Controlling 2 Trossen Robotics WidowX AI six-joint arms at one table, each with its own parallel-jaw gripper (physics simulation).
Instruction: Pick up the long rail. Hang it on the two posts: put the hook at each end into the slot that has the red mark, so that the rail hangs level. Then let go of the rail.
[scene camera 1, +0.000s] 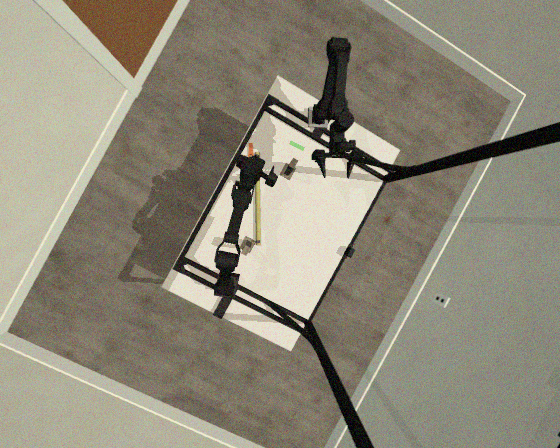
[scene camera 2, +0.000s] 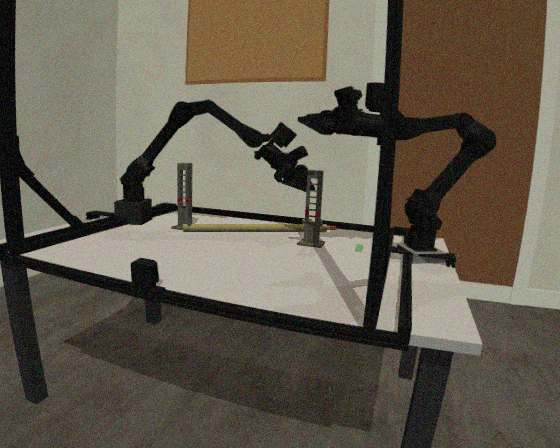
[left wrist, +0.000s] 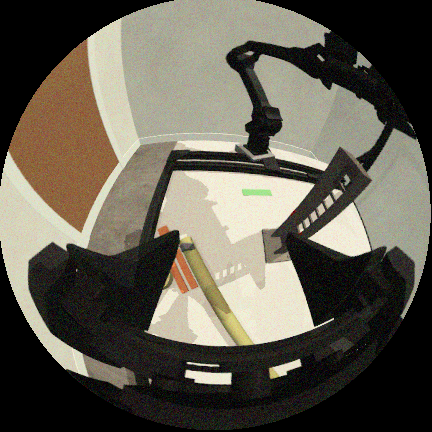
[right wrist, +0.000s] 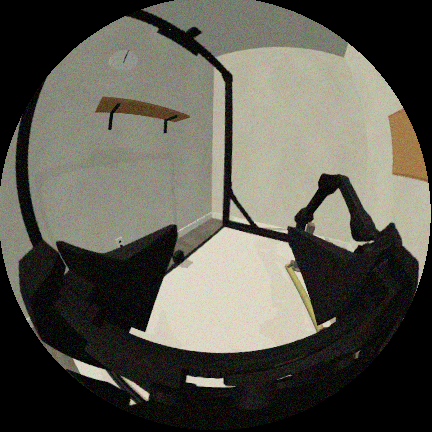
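Seen in the pictures: left gripper, fingertip midpoint: (scene camera 1: 265, 161) (left wrist: 234, 237); right gripper, fingertip midpoint: (scene camera 1: 336, 178) (scene camera 2: 301, 118) (right wrist: 235, 231); left arm's base, origin of the base link: (scene camera 1: 226, 285) (scene camera 2: 133, 200); right arm's base, origin of the base link: (scene camera 1: 318, 117) (scene camera 2: 421, 248) (left wrist: 255, 148).
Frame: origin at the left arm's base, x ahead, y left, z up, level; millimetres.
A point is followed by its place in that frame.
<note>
The long yellow-green rail (scene camera 1: 258, 215) {x 365, y -78, z -51 mm} (scene camera 2: 245, 228) {x 412, y -77, z -62 mm} (left wrist: 215, 295) {x 567, y -31, z -51 mm} (right wrist: 302, 295) {x 392, y -80, z -56 mm} lies on the table; a dark hook shows at its far end in the left wrist view. Two grey slotted posts stand upright beside it: one post (scene camera 1: 247, 244) {x 228, y -57, z 85 mm} (scene camera 2: 184, 219) {x 210, y -70, z -44 mm} near the left arm's base, the other post (scene camera 1: 289, 169) {x 600, y -170, z 80 mm} (scene camera 2: 312, 233) {x 620, y -190, z -41 mm} (left wrist: 320, 187) {x 635, y -177, z 79 mm} toward the right arm. Both carry red marks in scene camera 2. My left gripper (scene camera 2: 307, 186) {x 613, y -54, z 67 mm} (left wrist: 234, 237) {x 613, y -54, z 67 mm} is open and empty, above the rail's end near the orange piece. My right gripper (scene camera 1: 336, 176) {x 572, y -338, z 271 mm} (scene camera 2: 300, 119) {x 572, y -338, z 271 mm} (right wrist: 235, 231) {x 572, y -338, z 271 mm} is open and empty, high above the table.
An orange forked piece (scene camera 1: 251, 149) {x 682, y 27, z -65 mm} (left wrist: 163, 230) {x 702, y 35, z -65 mm} lies beside the rail's end. A tan roll (left wrist: 168, 281) {x 604, y 36, z -54 mm} is mostly hidden behind a left finger. A green strip (scene camera 1: 297, 146) {x 755, y -197, z -74 mm} (scene camera 2: 359, 248) {x 756, y -203, z -75 mm} (left wrist: 256, 192) {x 756, y -192, z -75 mm} lies on the table toward the right arm. Black frame bars edge the table.
</note>
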